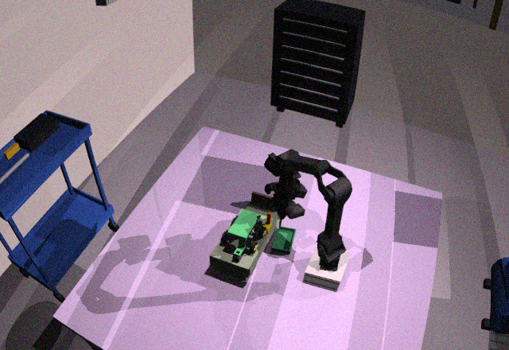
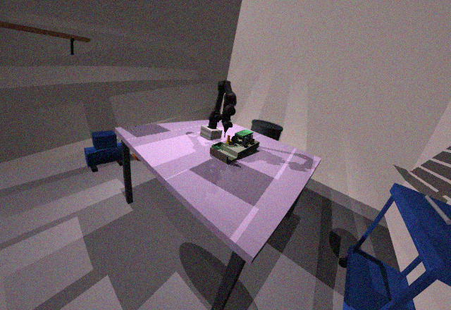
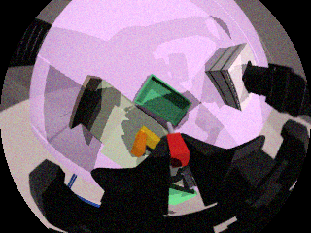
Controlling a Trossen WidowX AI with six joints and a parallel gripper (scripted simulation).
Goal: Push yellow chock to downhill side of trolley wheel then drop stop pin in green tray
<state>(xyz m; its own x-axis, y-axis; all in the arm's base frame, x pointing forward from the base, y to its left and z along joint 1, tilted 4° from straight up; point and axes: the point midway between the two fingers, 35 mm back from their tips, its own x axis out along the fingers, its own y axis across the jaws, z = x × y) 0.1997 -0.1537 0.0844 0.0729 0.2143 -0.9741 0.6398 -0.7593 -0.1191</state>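
The red-headed stop pin is right at my gripper tip. Round my gripper tip: yellow chock (50 mm below, 50 mm ahead); green-topped trolley (120 mm ahead, 80 mm to the left, 20 mm below); green tray (140 mm below, 20 mm behind).
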